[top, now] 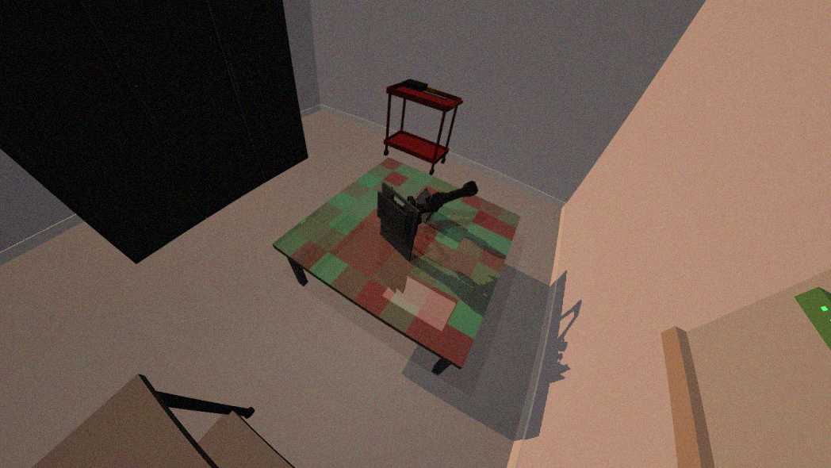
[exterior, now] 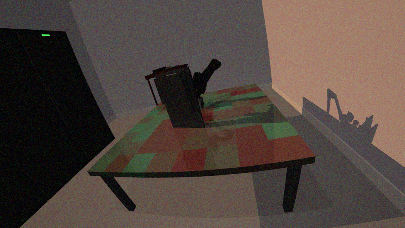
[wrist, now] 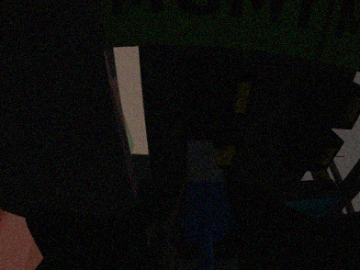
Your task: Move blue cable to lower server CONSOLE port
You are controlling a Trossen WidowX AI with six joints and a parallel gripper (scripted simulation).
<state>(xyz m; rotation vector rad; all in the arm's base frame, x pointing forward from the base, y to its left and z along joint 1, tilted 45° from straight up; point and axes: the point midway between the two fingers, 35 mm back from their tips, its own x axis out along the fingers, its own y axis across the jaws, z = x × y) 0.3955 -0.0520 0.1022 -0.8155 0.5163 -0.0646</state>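
Right now my gripper tip is 4 cm short of the dark server rack, 2 cm to the right of it and 5 cm below it. The rest, counted from my gripper tip: cable plug: right at my gripper tip.
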